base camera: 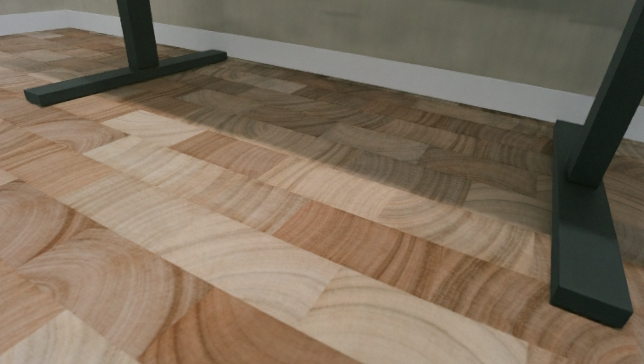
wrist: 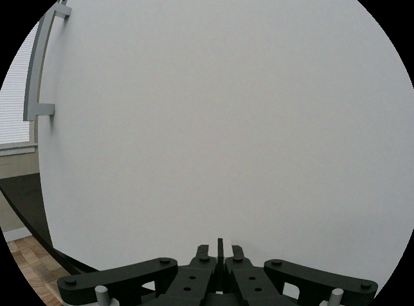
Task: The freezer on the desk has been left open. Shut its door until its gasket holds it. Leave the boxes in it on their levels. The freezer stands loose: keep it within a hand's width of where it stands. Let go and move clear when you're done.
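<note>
The freezer's white door (wrist: pixel 215 130) fills most of the wrist view as a broad flat face. Its grey bar handle (wrist: pixel 36 75) runs upright along the door's left edge. My gripper (wrist: pixel 219 251) is shut and empty, with its fingertips low in front of the door face; whether they touch it I cannot tell. The inside of the freezer, its boxes and the gasket are hidden. I cannot tell from this view how far the door stands from the freezer body. The freezer does not show in the base camera view.
The dark desk top (wrist: pixel 25 205) shows at the lower left of the wrist view, with a window blind (wrist: pixel 15 112) behind. In the base camera view two dark desk legs (base camera: pixel 137 35) (base camera: pixel 607 105) stand on long feet on the wooden floor (base camera: pixel 240 215), before the wall (base camera: pixel 380 30).
</note>
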